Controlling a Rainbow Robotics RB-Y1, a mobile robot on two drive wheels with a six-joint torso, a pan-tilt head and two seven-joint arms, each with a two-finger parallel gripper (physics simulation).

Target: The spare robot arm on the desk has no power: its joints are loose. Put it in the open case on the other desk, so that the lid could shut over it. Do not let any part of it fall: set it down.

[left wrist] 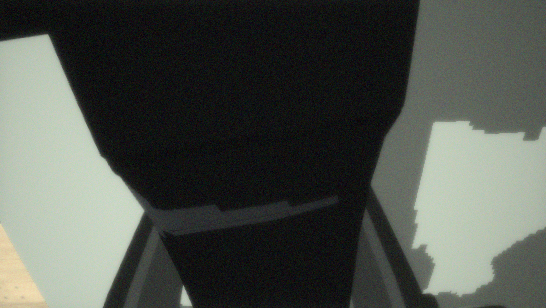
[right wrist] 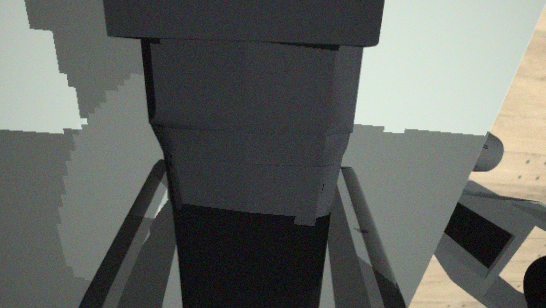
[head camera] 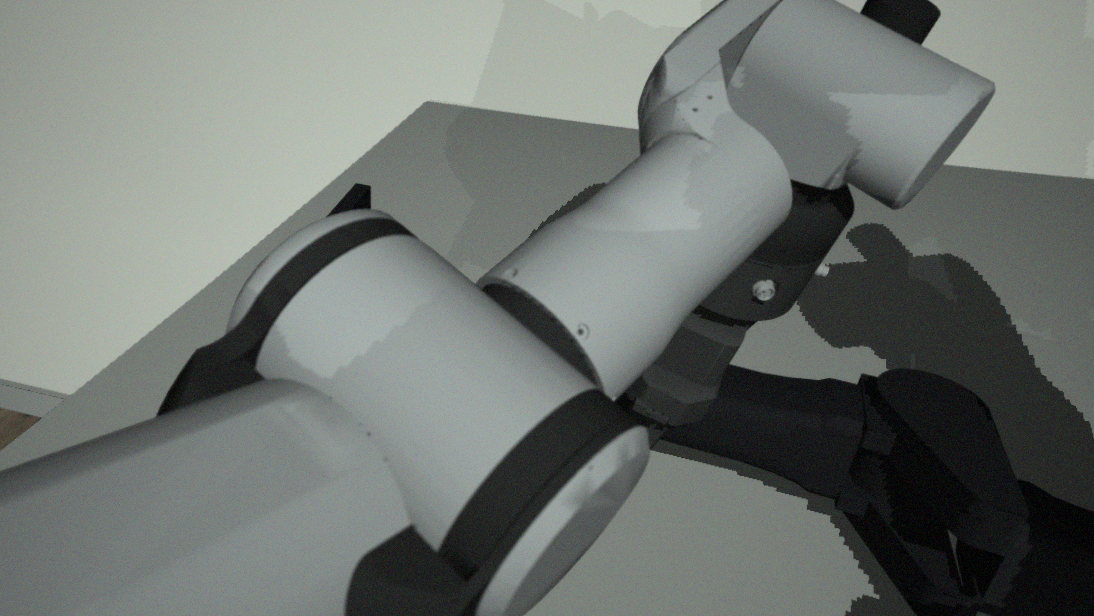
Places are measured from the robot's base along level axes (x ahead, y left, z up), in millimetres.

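Where they show: left gripper, between the fingertips: (head camera: 644,413); right gripper, between the fingertips: (right wrist: 256,180).
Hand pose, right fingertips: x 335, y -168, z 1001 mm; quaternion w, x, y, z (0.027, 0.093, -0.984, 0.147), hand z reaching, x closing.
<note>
After its pixels a point has its place.
The spare robot arm (head camera: 796,420) (left wrist: 250,100) (right wrist: 250,90) is black. In the head view it runs from below my left wrist to the lower right corner, with a bulky joint on the way; whether it touches the desk (head camera: 727,535) @[x 307, y 92, z 950 mm] (left wrist: 50,150) @[x 214, y 147, z 950 mm] (right wrist: 425,65) @[x 254, y -222, z 950 mm] I cannot tell. My left gripper (left wrist: 262,177) @[x 338, y 166, z 1005 mm] is shut on a link of it, one finger on each side. My right gripper (right wrist: 256,180) @[x 335, y -168, z 1001 mm] is shut on another link, also with a finger on each side. The fingertips of my left gripper are mostly hidden in the head view. The open case does not show in these views.
My left arm (head camera: 428,367) @[x 79, y 152, z 1254 mm] covers much of the head view. The desk's far corner shows at the upper left, with a pale wall (head camera: 191,153) @[x 832, y 1142, z 786 mm] beyond. Wooden floor (left wrist: 15,275) @[x -928, y -1091, z 1 mm] (right wrist: 525,100) @[x -890, y -185, z 1 mm] lies past the desk edge. A grey structure with a black panel (right wrist: 480,235) @[x -83, y 4, z 769 mm] stands beside that edge.
</note>
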